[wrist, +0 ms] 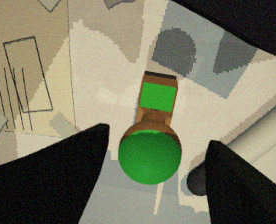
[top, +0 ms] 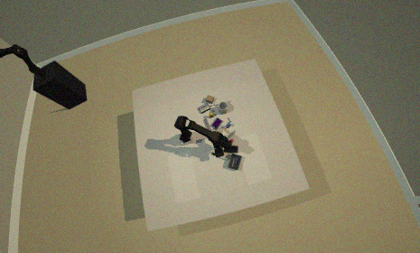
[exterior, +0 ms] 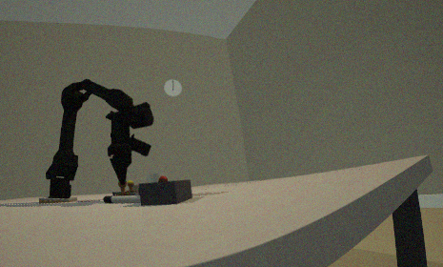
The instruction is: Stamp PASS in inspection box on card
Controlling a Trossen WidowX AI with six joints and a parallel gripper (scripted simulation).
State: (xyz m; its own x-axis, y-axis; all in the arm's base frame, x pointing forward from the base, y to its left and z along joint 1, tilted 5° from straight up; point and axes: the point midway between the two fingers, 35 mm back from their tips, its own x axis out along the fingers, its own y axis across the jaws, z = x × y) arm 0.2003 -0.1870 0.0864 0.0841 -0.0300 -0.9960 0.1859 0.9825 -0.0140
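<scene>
My gripper tip is 3 cm above the green-topped stamp. Round my gripper tip: cream card (3 cm ahead, 9 cm to the left, 5 cm below); red-topped stamp (12 cm ahead, 1 cm to the right, 3 cm below); pen-like tool (3 cm behind, 6 cm to the right, 4 cm below).
</scene>
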